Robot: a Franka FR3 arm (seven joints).
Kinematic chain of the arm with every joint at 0, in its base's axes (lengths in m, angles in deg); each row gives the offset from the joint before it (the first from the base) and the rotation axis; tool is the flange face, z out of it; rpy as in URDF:
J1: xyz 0 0 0.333 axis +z
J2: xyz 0 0 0 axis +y
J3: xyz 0 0 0.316 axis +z
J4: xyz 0.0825 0 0 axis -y
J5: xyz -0.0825 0 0.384 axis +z
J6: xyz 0 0 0 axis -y
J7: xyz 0.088 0 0 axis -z
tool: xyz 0 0 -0.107 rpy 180 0 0
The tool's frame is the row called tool.
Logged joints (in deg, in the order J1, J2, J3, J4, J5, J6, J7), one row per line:
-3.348 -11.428 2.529 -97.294 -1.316 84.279 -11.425
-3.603 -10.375 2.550 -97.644 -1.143 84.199 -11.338
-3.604 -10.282 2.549 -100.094 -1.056 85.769 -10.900
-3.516 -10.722 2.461 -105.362 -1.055 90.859 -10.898
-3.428 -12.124 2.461 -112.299 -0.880 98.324 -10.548
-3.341 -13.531 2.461 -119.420 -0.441 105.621 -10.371
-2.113 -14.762 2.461 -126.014 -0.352 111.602 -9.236
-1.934 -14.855 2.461 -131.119 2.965 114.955 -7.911
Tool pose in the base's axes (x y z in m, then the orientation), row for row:
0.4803 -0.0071 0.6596 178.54 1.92 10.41
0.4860 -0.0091 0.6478 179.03 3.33 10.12
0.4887 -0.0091 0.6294 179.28 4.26 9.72
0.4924 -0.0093 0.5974 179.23 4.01 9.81
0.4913 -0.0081 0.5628 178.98 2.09 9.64
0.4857 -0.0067 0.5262 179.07 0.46 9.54
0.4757 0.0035 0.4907 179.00 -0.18 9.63
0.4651 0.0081 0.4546 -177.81 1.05 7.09
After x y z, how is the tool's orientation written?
As angles about the fixed x, y, z axes (roll, pitch, yaw), in degrees.
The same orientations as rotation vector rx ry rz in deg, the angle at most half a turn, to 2 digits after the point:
177.61 16.22 -2.77
177.97 15.80 -5.04
178.16 15.19 -6.53
178.13 15.33 -6.13
178.15 15.05 -3.12
178.41 14.89 -0.60
178.39 15.02 0.41
-177.53 -10.97 1.84

